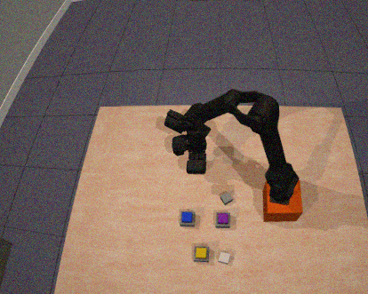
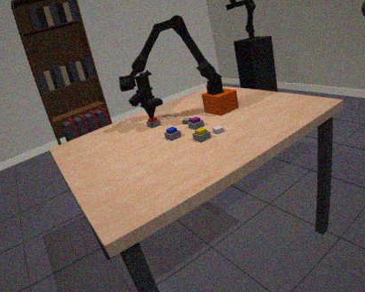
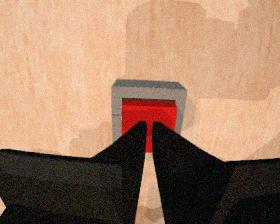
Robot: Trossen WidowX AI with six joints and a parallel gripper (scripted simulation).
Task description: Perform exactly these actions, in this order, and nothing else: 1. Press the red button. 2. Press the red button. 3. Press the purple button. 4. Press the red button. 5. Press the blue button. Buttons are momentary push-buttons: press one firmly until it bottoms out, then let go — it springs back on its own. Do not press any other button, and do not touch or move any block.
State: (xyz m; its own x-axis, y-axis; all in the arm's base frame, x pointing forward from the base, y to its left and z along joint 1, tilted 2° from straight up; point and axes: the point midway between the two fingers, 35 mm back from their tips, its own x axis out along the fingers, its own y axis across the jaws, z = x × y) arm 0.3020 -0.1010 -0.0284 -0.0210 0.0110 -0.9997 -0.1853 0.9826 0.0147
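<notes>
Right now the red button is 10 mm below my gripper tip. Round my gripper tip: grey block (130 mm behind, 110 mm to the left, 30 mm below); then blue button (10 mm behind, 220 mm to the left); then purple button (130 mm behind, 200 mm to the left).
</notes>
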